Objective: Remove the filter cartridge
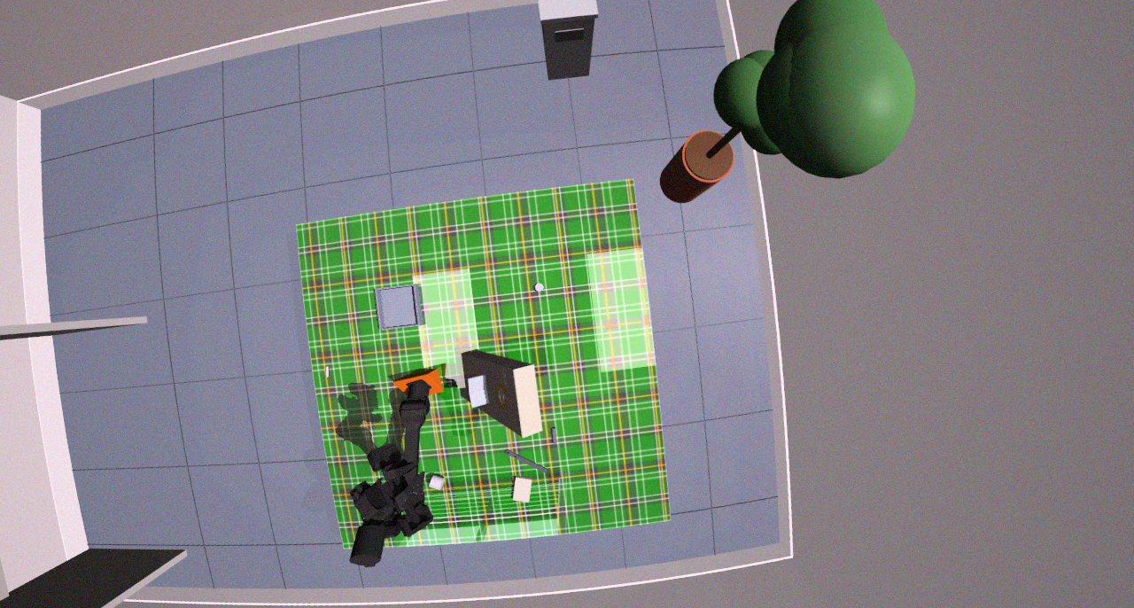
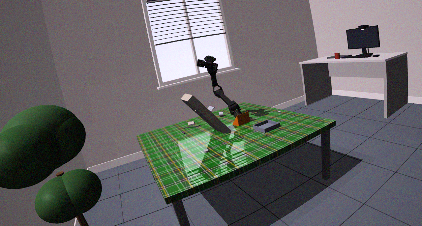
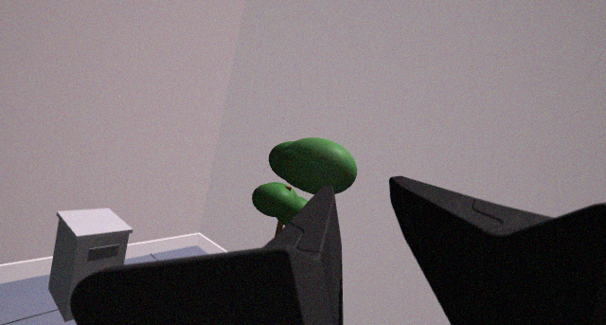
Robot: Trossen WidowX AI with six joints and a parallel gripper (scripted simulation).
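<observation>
The round filter cartridge lies 14 cm ahead of my gripper tip, 2 cm to the left of it and 30 cm below it. The rest, counted from my gripper tip: grey tray 22 cm behind, 37 cm to the left, 56 cm below.
</observation>
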